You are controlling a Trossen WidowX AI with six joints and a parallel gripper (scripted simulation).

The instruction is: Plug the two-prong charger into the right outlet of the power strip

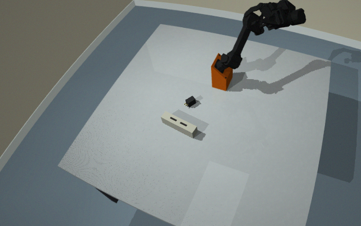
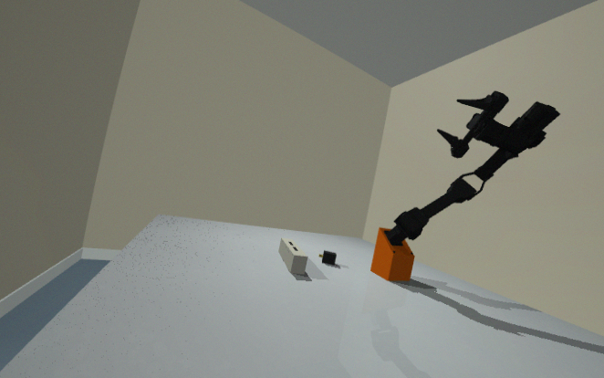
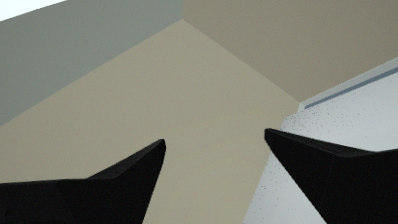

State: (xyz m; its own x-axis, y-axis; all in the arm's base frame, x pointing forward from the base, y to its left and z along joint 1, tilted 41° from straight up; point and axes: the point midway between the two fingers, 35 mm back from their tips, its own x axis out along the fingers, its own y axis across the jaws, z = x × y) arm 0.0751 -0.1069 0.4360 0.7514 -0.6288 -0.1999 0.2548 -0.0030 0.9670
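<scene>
The dark grey charger is 53 cm below my gripper tip, 30 cm to the right of it and 10 cm ahead of it.
</scene>
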